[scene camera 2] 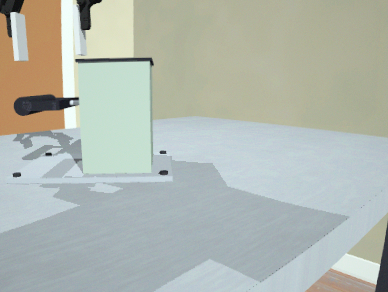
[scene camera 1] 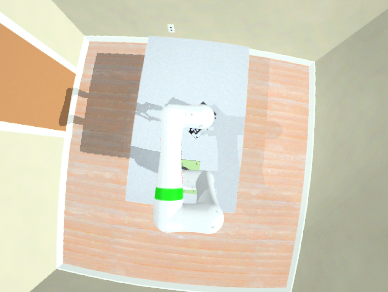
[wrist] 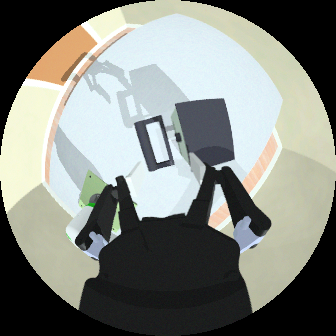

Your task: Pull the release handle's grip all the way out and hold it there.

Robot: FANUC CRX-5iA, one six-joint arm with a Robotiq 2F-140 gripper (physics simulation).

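The release handle's grip (scene camera 2: 35, 105) (wrist: 145, 142) is a dark rectangular frame with an open middle. It stands out sideways from a pale green housing (scene camera 2: 116, 115) with a dark top, which also shows in the wrist view (wrist: 205, 130). A short stretch of light rod (scene camera 2: 74, 102) shows between grip and housing. My gripper (scene camera 2: 50, 56) (wrist: 165, 164) is partly open and empty. Its two pale finger pads hang apart above the level of the grip, with a gap below them in scene camera 2. In scene camera 1 the arm hides most of the handle and housing.
The housing stands on a light base plate (scene camera 2: 162, 162) with dark bolts, on the pale grey table (scene camera 1: 200, 65) (scene camera 2: 300, 160). The white arm (scene camera 1: 172, 150) reaches over the table from its green mounting plate (scene camera 1: 191, 164) (wrist: 89, 182). The housing rises close beside one finger.
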